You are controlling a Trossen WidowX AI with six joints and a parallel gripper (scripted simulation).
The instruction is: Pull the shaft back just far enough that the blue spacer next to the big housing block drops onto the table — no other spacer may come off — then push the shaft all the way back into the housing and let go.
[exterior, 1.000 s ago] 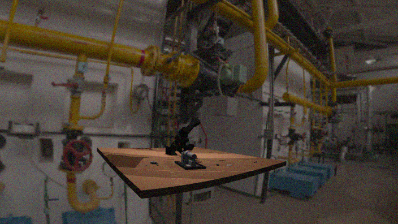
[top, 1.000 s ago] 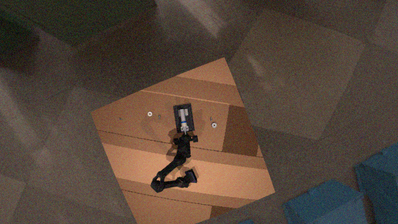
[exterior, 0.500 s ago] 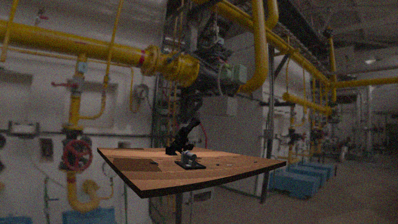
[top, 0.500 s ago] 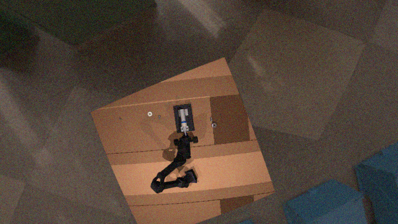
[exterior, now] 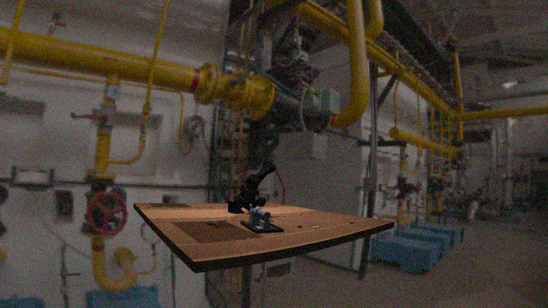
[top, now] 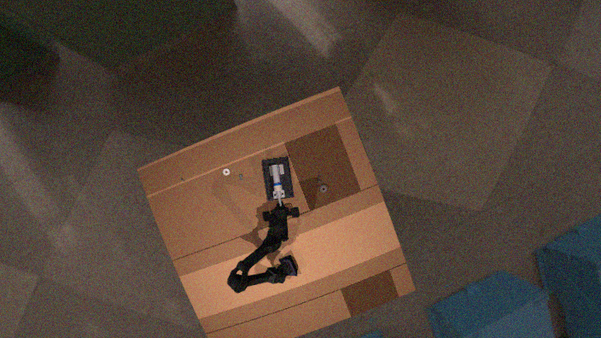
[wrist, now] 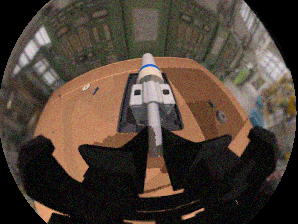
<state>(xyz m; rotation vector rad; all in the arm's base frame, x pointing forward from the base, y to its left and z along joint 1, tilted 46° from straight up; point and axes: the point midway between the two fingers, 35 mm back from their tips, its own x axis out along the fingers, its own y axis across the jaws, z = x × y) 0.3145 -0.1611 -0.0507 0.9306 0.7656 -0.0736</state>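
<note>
My gripper tip is 9 cm short of the blue spacer, 4 cm to the left of it and 2 cm below it. Also, from my gripper tip: grey shaft 3 cm ahead, 2 cm above, 1 cm to the right.
</note>
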